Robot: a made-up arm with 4 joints. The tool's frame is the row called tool.
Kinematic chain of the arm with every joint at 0, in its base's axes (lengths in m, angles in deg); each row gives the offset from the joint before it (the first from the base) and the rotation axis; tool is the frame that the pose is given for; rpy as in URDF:
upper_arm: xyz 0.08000 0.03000 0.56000 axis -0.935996 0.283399 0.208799
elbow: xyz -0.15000 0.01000 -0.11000 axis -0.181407 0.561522 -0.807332
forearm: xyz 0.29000 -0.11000 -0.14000 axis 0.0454 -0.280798 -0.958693
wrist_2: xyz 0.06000 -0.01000 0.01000 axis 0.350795 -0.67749 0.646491
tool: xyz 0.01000 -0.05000 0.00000 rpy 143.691 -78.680 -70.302
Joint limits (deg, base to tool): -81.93..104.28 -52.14..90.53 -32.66..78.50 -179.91..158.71
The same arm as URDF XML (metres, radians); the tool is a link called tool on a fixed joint. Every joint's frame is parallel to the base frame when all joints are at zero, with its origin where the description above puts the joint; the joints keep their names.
<robot name="arm">
<joint name="upper_arm" type="revolute"><parent link="base"/><child link="link1"/><origin xyz="0.08 0.03 0.56"/><axis xyz="-0.935996 0.283399 0.208799"/><limit lower="-1.4299" upper="1.82"/></joint>
<joint name="elbow" type="revolute"><parent link="link1"/><child link="link2"/><origin xyz="-0.15 0.01 -0.11"/><axis xyz="-0.181407 0.561522 -0.807332"/><limit lower="-0.91" upper="1.58"/></joint>
<joint name="forearm" type="revolute"><parent link="link2"/><child link="link3"/><origin xyz="0.29 -0.11 -0.14"/><axis xyz="0.0454 -0.280798 -0.958693"/><limit lower="-0.57" upper="1.3701"/></joint>
<joint name="wrist_2" type="revolute"><parent link="link3"/><child link="link4"/><origin xyz="0.06 -0.01 0.01"/><axis xyz="0.350795 -0.67749 0.646491"/><limit lower="-3.14" upper="2.77"/></joint>
<joint name="tool_joint" type="fixed"><parent link="link4"/><child link="tool"/><origin xyz="0.01 -0.05 0" rpy="2.5079 -1.3732 -1.227"/></joint>
<link name="base"/>
<link name="link1"/>
<link name="link2"/>
<link name="link3"/>
<link name="link4"/>
<link name="tool"/>
</robot>

